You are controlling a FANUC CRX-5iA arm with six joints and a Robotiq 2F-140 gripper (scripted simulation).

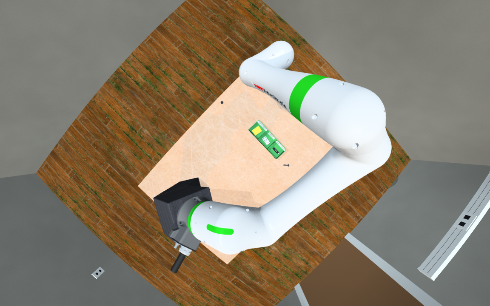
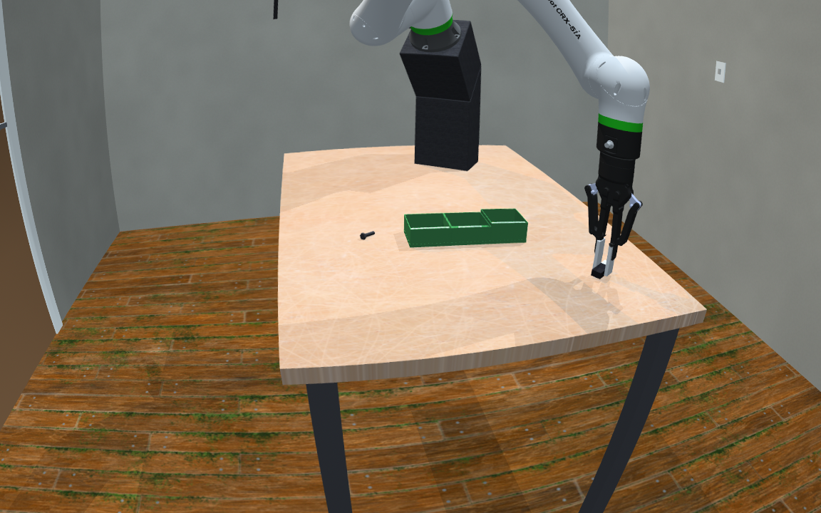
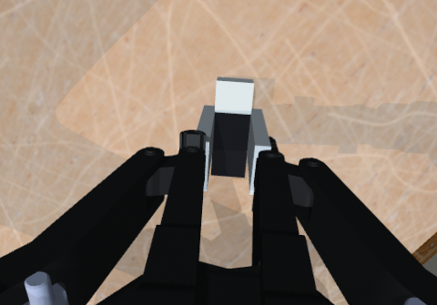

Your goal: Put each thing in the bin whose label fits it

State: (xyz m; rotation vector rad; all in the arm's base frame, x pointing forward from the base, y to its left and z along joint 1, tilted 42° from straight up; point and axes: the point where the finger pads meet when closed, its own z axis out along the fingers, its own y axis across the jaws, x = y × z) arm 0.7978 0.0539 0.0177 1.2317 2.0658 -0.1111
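The yellow pad lies 25 cm behind my hand, 9 cm to the right of it and 3 cm below it. From my hand the other things lie so: small black round piece (21 cm behind, 18 cm to the left, 4 cm below); then black-and-white eraser (1 cm to the left, 3 cm below); then green three-part bin (26 cm behind, 18 cm to the right, 2 cm below).
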